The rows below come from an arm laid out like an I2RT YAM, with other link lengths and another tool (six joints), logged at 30 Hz.
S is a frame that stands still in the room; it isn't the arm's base.
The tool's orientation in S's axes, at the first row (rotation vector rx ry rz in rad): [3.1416, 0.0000, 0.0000]
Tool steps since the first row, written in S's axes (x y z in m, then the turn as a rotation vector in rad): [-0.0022, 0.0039, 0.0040, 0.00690, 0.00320, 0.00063]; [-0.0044, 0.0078, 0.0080, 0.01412, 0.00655, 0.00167]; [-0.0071, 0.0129, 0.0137, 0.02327, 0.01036, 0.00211]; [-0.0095, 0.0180, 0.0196, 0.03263, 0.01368, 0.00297]
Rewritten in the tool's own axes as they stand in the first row. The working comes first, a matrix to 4 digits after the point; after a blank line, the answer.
The tool's axes in the first row as the columns of a matrix, in S's axes (used below as rounded here):
[1.0000, 0.0000, 0.0000]
[0.0000, -1.0000, 0.0000]
[0.0000, 0.0000, -1.0000]

[-0.0022, -0.0039, -0.0040, 0.00690, -0.00320, -0.00063]; [-0.0044, -0.0078, -0.0080, 0.01412, -0.00655, -0.00167]; [-0.0071, -0.0129, -0.0137, 0.02327, -0.01036, -0.00211]; [-0.0095, -0.0180, -0.0196, 0.03263, -0.01368, -0.00297]
